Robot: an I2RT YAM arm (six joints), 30 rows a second.
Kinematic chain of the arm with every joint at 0, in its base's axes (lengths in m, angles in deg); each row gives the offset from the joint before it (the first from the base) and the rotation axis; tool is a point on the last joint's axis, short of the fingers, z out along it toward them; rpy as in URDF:
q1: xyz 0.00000 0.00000 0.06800 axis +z
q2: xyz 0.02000 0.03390 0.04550 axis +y
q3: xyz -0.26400 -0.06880 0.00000 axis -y
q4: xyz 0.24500 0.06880 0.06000 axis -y
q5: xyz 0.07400 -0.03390 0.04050 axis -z
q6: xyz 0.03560 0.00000 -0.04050 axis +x
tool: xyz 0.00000 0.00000 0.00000 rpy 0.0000 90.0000 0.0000
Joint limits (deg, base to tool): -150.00..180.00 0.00..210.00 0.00..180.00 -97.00..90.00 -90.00..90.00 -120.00..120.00
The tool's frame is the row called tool.
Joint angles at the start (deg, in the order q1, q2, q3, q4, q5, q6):
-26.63 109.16 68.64 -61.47 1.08 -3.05
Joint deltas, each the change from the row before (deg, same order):
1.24 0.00 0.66 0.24 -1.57 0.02
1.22 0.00 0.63 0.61 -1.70 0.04
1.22 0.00 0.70 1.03 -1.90 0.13
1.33 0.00 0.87 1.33 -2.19 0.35
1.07 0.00 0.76 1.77 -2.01 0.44
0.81 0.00 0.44 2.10 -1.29 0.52
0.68 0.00 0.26 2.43 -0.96 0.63
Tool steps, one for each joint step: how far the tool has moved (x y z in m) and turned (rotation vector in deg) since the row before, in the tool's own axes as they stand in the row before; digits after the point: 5 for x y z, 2 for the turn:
-0.00277 0.00754 -0.00295 -1.27 -0.98 -1.19
-0.00338 0.00763 -0.00265 -1.41 -1.29 -1.19
-0.00441 0.00789 -0.00276 -1.62 -1.75 -1.17
-0.00554 0.00891 -0.00321 -1.93 -2.16 -1.16
-0.00602 0.00752 -0.00260 -1.83 -2.45 -0.94
-0.00557 0.00561 -0.00123 -1.18 -2.42 -0.67
-0.00557 0.00466 -0.00049 -0.91 -2.55 -0.51

